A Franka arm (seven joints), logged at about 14 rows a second.
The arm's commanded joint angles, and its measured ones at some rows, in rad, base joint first. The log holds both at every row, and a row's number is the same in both.
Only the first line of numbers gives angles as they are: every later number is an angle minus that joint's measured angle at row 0.
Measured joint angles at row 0:
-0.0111 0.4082 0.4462 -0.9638 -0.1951 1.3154 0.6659
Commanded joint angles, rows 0 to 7:
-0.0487 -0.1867 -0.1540 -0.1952 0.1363 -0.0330 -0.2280
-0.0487 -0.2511 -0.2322 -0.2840 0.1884 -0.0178 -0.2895
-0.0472 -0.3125 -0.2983 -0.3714 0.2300 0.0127 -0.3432
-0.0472 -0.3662 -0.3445 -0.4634 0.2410 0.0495 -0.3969
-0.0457 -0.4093 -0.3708 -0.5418 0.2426 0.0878 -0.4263
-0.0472 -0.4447 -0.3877 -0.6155 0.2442 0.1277 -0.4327
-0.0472 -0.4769 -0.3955 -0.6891 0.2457 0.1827 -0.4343
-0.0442 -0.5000 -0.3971 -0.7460 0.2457 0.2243 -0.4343
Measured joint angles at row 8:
-0.0552 -0.3841 -0.3895 -0.5416 0.2214 0.1172 -0.4169
